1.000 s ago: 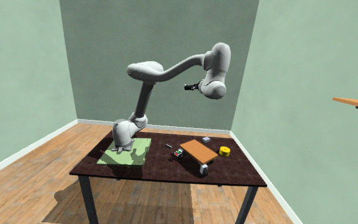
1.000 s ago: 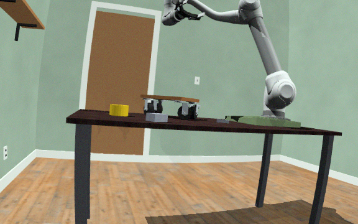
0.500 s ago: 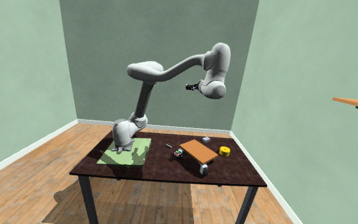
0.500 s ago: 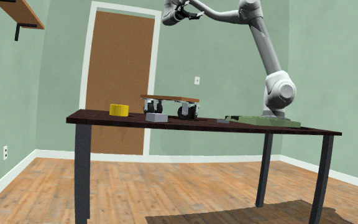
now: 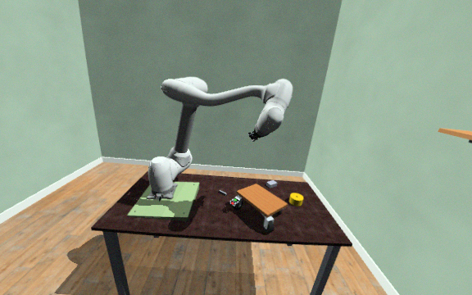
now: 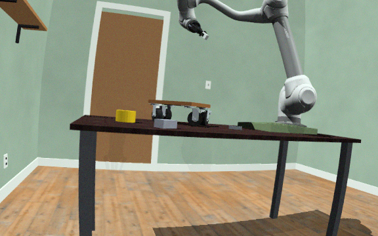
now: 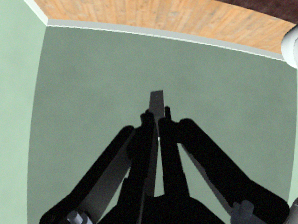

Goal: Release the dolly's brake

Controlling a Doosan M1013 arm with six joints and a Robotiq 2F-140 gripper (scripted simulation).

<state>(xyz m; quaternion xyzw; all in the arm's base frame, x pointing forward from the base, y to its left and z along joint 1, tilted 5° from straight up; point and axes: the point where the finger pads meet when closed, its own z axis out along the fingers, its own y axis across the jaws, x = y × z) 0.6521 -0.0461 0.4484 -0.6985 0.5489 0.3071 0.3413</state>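
Now: the brake pedal 10 cm behind my hand, 10 cm to the right of it and 43 cm below it. The rest, counted from my hand: yellow cylinder 41 cm ahead, 3 cm to the left, 49 cm below; grey block 27 cm ahead, 27 cm to the left, 50 cm below.
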